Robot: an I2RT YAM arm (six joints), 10 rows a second.
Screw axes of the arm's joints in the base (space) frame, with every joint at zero. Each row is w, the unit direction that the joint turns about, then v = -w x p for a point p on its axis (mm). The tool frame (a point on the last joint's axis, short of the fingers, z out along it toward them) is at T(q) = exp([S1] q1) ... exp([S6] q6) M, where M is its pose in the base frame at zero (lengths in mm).
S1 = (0, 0, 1, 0, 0, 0)
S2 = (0, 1, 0, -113.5, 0, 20)
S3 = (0, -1, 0, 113.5, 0, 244)
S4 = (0, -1, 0, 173.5, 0, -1)
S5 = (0, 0, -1, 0, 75, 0)
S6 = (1, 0, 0, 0, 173.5, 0)
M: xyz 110.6 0 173.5 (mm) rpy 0 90 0 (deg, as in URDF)
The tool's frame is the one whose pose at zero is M.
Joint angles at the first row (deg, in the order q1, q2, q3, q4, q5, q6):
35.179, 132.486, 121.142, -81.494, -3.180, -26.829
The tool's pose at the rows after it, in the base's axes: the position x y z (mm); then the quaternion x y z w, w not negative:
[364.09, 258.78, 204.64, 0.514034, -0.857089, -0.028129, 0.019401]
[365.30, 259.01, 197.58, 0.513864, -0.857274, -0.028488, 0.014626]
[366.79, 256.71, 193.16, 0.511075, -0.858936, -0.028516, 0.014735]
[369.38, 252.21, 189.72, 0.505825, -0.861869, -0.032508, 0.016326]
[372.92, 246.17, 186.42, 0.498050, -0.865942, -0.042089, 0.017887]
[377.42, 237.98, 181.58, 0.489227, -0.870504, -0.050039, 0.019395]
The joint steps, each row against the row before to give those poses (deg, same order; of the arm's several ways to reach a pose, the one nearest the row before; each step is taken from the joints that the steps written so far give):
-0.044, -0.001, -1.072, 1.924, -0.197, -0.001
-0.065, 0.002, -1.592, 2.141, 0.000, -0.021
-0.351, -0.001, -1.008, 0.984, 0.000, 0.021
-0.699, 0.001, -0.786, 0.612, -0.459, -0.022
-0.983, 0.000, -0.764, 0.611, -1.093, 0.001
-1.268, 0.000, -1.116, 0.920, -0.896, -0.153

